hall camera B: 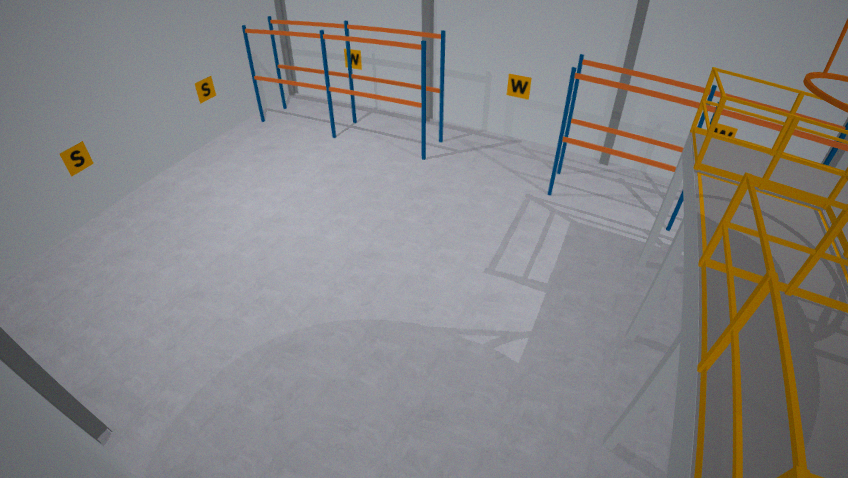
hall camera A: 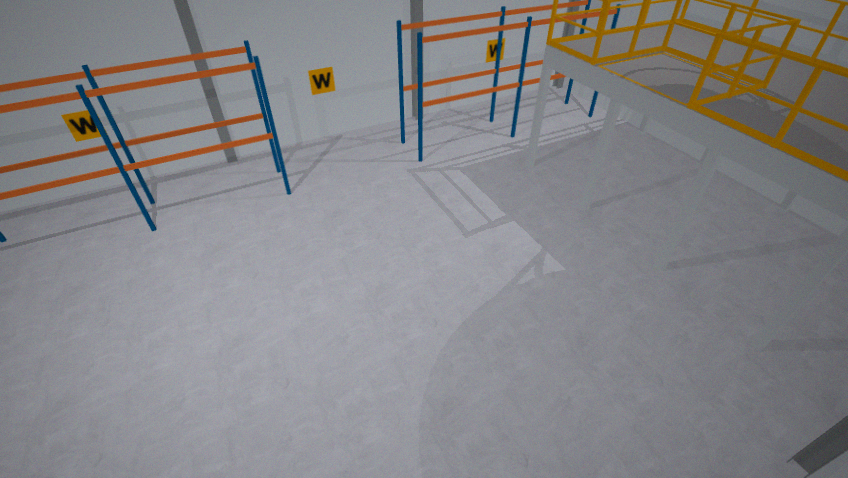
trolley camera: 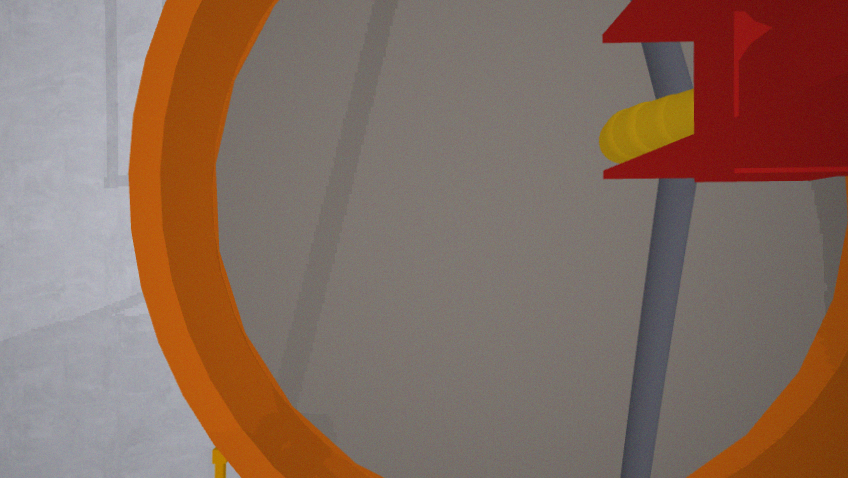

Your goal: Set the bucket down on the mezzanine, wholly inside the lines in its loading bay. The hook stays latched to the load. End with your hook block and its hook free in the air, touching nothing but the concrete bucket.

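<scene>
The orange concrete bucket [hall camera B: 811, 84] [trolley camera: 145, 178] hangs high at the right edge in hall camera B, where part of its round base ring and one strut show. In the trolley camera its wide round rim surrounds a grey interior. My yellow hook [trolley camera: 647, 127], under the red hook block [trolley camera: 771, 89], is latched on the bucket's grey bail [trolley camera: 656, 296]. Neither shows in the hall cameras. The mezzanine [hall camera A: 653, 105] [hall camera B: 688, 296] is at the right, with the bucket's round shadow on its deck. The loading bay's lines cannot be made out, nor the gap under the bucket.
Yellow railings [hall camera A: 777, 144] [hall camera B: 788, 380] line the mezzanine edge, with a gate-like frame rising there. A yellow post [trolley camera: 219, 457] shows beside the rim, lower left in the trolley camera. Blue and orange racks [hall camera A: 178, 78] [hall camera A: 420, 95] [hall camera B: 423, 100] [hall camera B: 555, 163] stand along the W wall.
</scene>
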